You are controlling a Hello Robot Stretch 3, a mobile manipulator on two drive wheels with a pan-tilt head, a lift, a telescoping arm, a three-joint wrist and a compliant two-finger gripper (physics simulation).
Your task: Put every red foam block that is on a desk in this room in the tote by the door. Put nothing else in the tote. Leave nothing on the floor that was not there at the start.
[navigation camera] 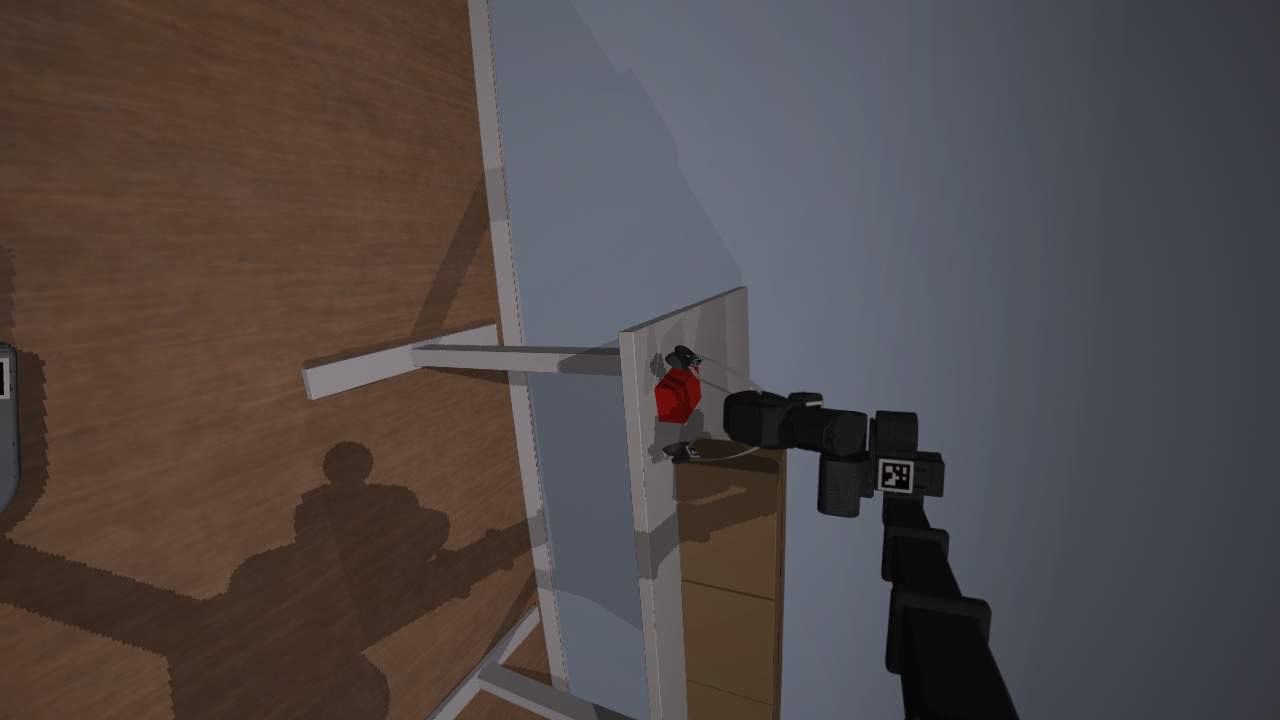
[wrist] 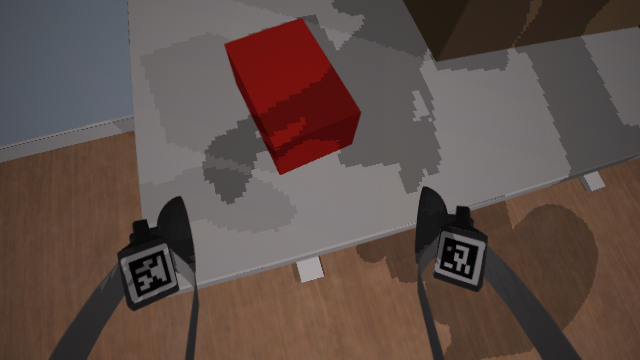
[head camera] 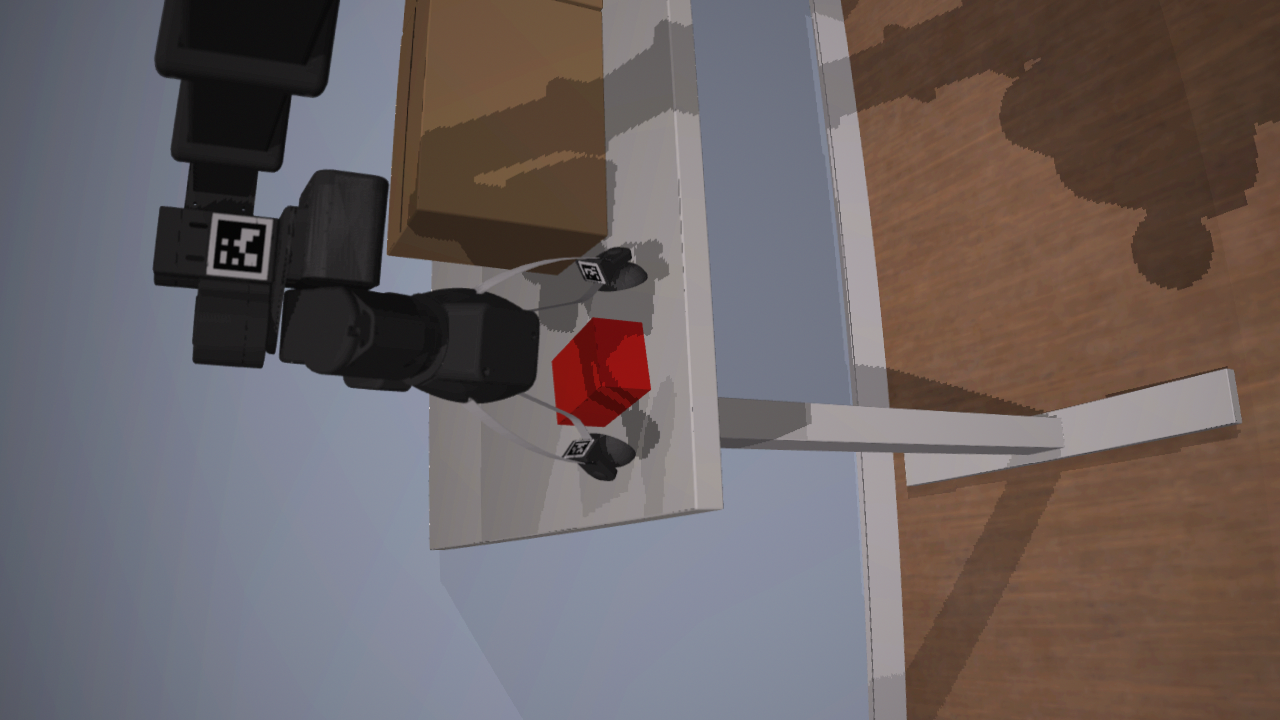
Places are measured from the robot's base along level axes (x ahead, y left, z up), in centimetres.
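Pixels of known places: gripper, fingertip midpoint: (navigation camera: 670, 403) (wrist: 304, 219) (head camera: 627, 365).
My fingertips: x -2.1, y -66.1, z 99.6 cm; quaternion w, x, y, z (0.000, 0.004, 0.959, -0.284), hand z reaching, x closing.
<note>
Ahead of a thing's pixels: the offset from my fingertips to its middle. "spot": to the spot under its first point. Level surfaces: height alone.
A red foam block @[dz -2.2, dx +0.5, dy -9.8 cm] (head camera: 601, 374) (navigation camera: 677, 395) (wrist: 295, 90) lies on the white desk @[dz -4.5 cm] (head camera: 501, 505) (navigation camera: 655, 626) (wrist: 500, 115), near its end. My gripper (head camera: 618, 361) (navigation camera: 682, 404) (wrist: 304, 219) is open and empty, pointing down over the desk. In the head view its fingertips appear on either side of the block. In the wrist view the block is above the line between the fingertips, slightly left of centre and turned at an angle. The block touches neither finger in the wrist view. The tote by the door does not show in these views.
A brown box-like unit @[dz +4.5, dx -23.2, dy -23.0 cm] (head camera: 510, 89) (navigation camera: 729, 537) (wrist: 485, 30) stands on the desk beside the block, close to one finger in the head view. A white desk leg (head camera: 930, 426) (navigation camera: 519, 359) and its foot @[spot: dz -97.0, dx -1.6, dy -15.3 cm] (head camera: 1154, 401) (navigation camera: 353, 369) stand below. A pale blue wall is behind the desk.
</note>
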